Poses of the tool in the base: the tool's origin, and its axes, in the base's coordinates. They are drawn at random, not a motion.
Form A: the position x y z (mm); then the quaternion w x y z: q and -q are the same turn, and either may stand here.
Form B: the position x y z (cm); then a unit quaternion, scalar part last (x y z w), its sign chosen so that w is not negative. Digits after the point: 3 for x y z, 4 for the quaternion.
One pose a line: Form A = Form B
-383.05 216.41 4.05 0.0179 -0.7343 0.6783 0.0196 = -38.305 21.641 0.405 -0.7343 0.6783 0.0196 0.0179
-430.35 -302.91 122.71 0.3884 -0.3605 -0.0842 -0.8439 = -43.035 -30.291 12.271 -0.3605 -0.0842 -0.8439 0.3884
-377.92 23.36 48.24 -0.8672 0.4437 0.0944 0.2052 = -37.792 2.336 4.824 -0.4437 -0.0944 -0.2052 0.8672
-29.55 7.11 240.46 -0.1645 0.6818 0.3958 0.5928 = -2.955 0.711 24.046 -0.6818 -0.3958 -0.5928 0.1645
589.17 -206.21 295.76 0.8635 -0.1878 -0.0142 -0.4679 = 58.917 -20.621 29.576 -0.1878 -0.0142 -0.4679 0.8635
